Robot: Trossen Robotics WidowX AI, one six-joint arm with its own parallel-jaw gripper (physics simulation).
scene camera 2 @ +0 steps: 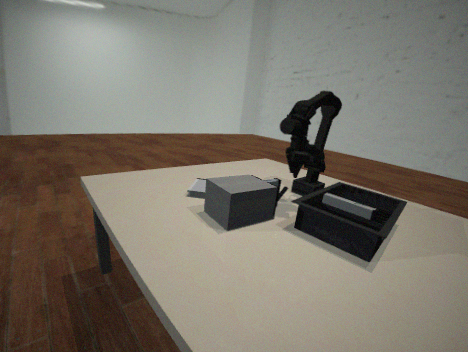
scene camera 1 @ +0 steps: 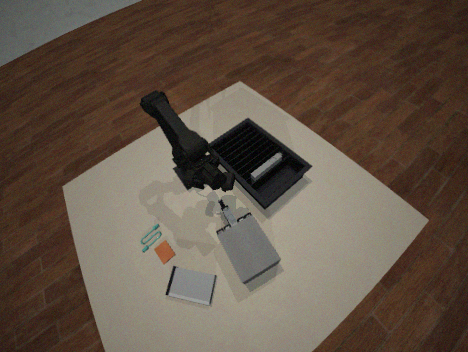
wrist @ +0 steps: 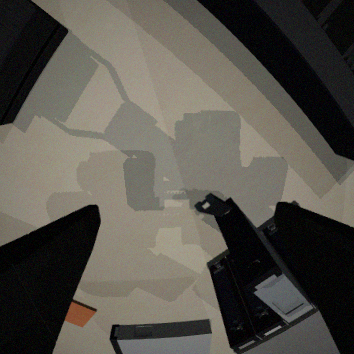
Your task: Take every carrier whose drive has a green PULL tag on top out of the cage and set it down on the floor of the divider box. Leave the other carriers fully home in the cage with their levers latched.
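Frame: origin at the arm's base, x ahead, y left, z up, level; centimetres.
Seen in the pictures: gripper, fingertip midpoint: (scene camera 2: 293,175) (wrist: 188,211); arm's base, origin of the base link: (scene camera 2: 311,181) (scene camera 1: 187,167).
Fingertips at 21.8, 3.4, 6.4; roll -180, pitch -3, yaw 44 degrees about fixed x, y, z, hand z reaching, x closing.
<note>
Pixels of each thing's top centre, then the offset from my fingertips to it, as dx, dy, dz. "*": a spot on its surface instead.
- cage, middle of its top: (wrist: 326,341) (scene camera 2: 243,182) (scene camera 1: 246,244) +24.7, -2.3, -0.5
- light grey carrier, middle of its top: (scene camera 2: 350,201) (scene camera 1: 267,163) +2.8, +24.8, -1.2
- black divider box, middle of its top: (scene camera 2: 356,201) (scene camera 1: 255,155) -5.1, +24.1, -3.2
- flat grey case, middle of its top: (wrist: 162,351) (scene camera 1: 190,284) (scene camera 2: 204,185) +22.6, -27.3, -9.7
- orange square, surface spot: (wrist: 81,315) (scene camera 1: 168,255) * +7.4, -30.4, -11.9
- teal cable, middle of its top: (scene camera 1: 150,237) -4.3, -33.8, -11.5
The cage (scene camera 1: 248,250) (scene camera 2: 219,204) (wrist: 301,336) is a grey box with bays facing the arm. One carrier (scene camera 1: 230,217) (wrist: 286,298) juts partly out of its bay, its black lever (scene camera 1: 222,204) (wrist: 212,204) swung outward. No green tag shows on its visible grey top. Dark carrier fronts show beside it in the wrist view; whether their levers are latched is unclear. Another light grey carrier (scene camera 1: 266,167) (scene camera 2: 349,205) lies in the black divider box (scene camera 1: 288,186) (scene camera 2: 335,234). My gripper (scene camera 2: 295,173) (wrist: 188,211) is open and empty, above the table near the jutting carrier's lever.
A flat grey case (scene camera 1: 191,286) (wrist: 161,345) lies on the table beside the cage. An orange square (scene camera 1: 164,252) (wrist: 81,315) and a teal cable (scene camera 1: 151,237) lie farther left in scene camera 1. The divider box's raised wall stands near the cage's bay side.
</note>
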